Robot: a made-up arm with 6 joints.
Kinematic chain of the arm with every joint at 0, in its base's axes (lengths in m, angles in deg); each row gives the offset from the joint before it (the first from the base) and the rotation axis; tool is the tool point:
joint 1: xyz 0 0 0.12 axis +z
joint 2: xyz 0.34 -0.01 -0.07 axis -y
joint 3: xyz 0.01 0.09 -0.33 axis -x
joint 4: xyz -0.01 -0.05 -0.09 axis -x
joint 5: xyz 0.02 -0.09 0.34 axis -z
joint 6: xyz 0 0.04 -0.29 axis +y
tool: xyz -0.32 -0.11 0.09
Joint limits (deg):
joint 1: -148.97..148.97
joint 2: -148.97..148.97
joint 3: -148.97..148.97
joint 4: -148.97..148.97
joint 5: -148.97..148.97
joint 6: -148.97..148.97
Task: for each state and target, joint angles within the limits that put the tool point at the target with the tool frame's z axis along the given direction. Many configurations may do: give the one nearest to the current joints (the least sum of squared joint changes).
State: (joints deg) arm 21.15 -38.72 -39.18 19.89 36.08 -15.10
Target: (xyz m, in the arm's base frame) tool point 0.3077 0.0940 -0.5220 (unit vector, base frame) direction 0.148 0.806 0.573
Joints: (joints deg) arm -25.73 2.75 -22.38 34.99 73.66 -42.17
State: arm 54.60 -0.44 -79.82 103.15 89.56 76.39
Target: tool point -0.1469 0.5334 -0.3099 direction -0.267 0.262 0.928
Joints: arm 46.57 -0.71 -52.37 125.70 90.35 51.38
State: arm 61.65 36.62 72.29 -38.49 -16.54 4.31
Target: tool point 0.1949 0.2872 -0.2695 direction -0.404 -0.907 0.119
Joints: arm 94.68 44.75 81.48 -39.09 -12.48 -33.21
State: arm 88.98 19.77 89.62 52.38 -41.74 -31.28
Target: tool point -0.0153 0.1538 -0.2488 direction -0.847 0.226 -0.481
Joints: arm 67.23 25.42 70.78 42.87 0.45 -18.32
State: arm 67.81 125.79 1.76 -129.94 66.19 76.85
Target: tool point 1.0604 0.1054 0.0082 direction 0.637 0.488 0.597
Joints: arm 22.87 82.76 24.00 -125.73 46.28 93.23
